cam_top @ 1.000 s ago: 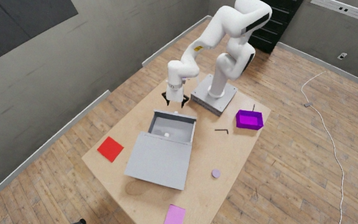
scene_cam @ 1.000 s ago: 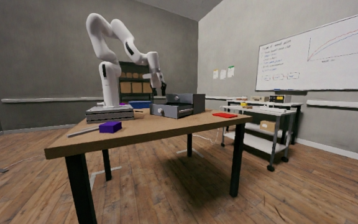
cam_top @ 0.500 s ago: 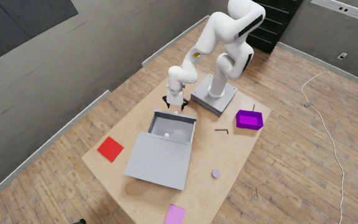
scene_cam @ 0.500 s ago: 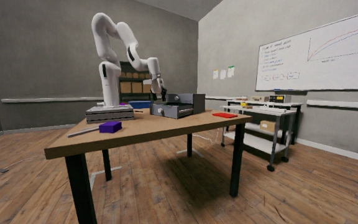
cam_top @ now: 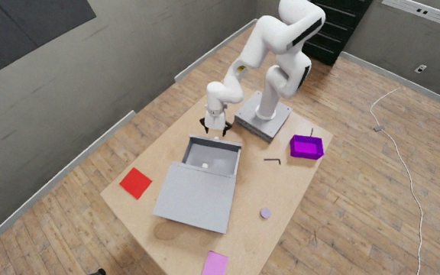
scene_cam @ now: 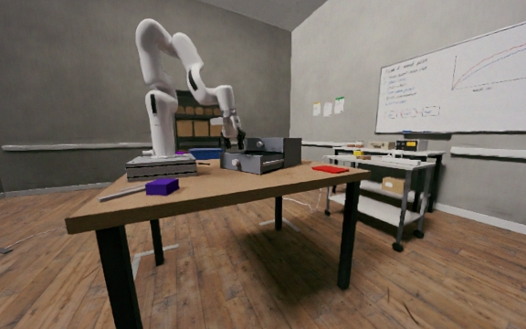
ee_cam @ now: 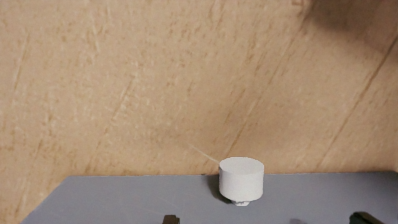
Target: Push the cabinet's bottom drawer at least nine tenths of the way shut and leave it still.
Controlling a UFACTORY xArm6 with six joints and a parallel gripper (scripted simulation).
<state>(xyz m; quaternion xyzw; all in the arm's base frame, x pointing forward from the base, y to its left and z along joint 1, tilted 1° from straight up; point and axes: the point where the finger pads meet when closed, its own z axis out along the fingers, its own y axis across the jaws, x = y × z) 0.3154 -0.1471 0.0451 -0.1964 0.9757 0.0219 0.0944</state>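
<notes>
The bottom drawer lies 12 cm ahead of my hand, 10 cm below it and 5 cm to the left of it. Round my hand: grey cabinet (22 cm ahead, 9 cm to the left, 6 cm below); then lilac disc (43 cm to the left, 18 cm ahead, 12 cm below); then purple block (32 cm behind, 19 cm to the right, 11 cm below).
</notes>
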